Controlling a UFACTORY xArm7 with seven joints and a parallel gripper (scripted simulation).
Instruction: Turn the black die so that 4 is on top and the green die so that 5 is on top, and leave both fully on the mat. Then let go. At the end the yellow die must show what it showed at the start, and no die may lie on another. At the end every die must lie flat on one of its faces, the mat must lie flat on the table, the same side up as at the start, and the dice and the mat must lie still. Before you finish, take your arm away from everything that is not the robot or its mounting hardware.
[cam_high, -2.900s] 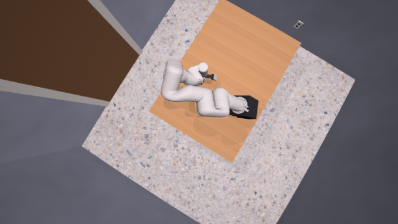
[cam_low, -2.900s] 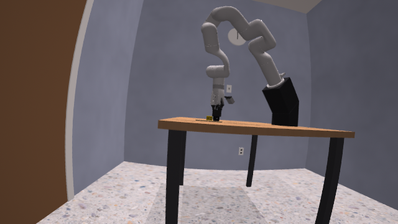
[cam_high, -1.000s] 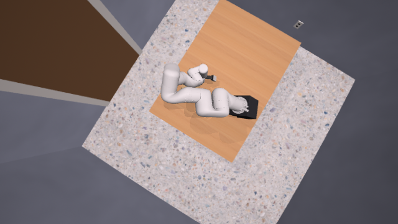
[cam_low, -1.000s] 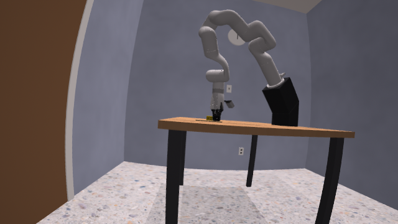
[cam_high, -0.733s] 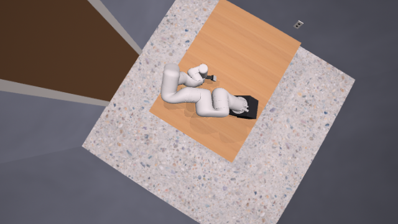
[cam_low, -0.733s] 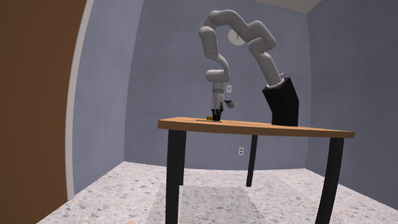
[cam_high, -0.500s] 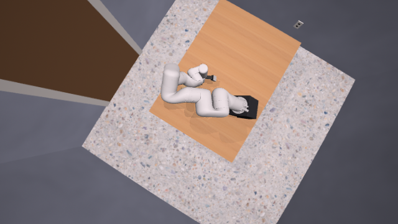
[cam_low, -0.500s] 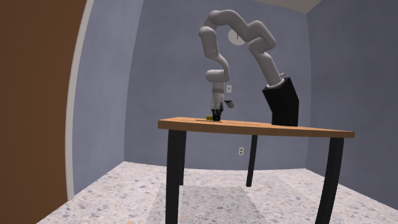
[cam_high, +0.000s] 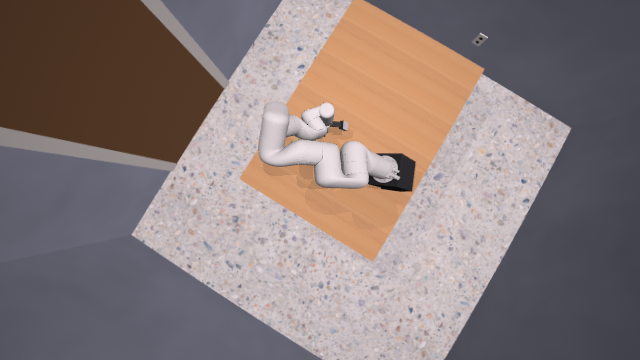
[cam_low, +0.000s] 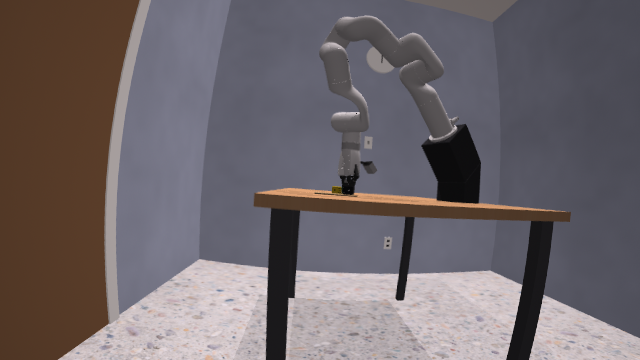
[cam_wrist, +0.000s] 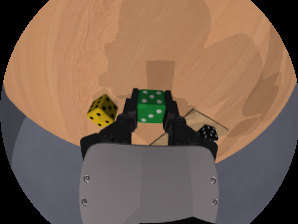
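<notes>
My hand is 4 cm short of the yellow die, 5 cm to the left of it and 1 cm above it. The rest, counted from my hand: black die: 2 cm ahead, 12 cm to the left; then tan mat: 7 cm ahead, 13 cm to the left, 2 cm below; then green die: 1 cm below.
</notes>
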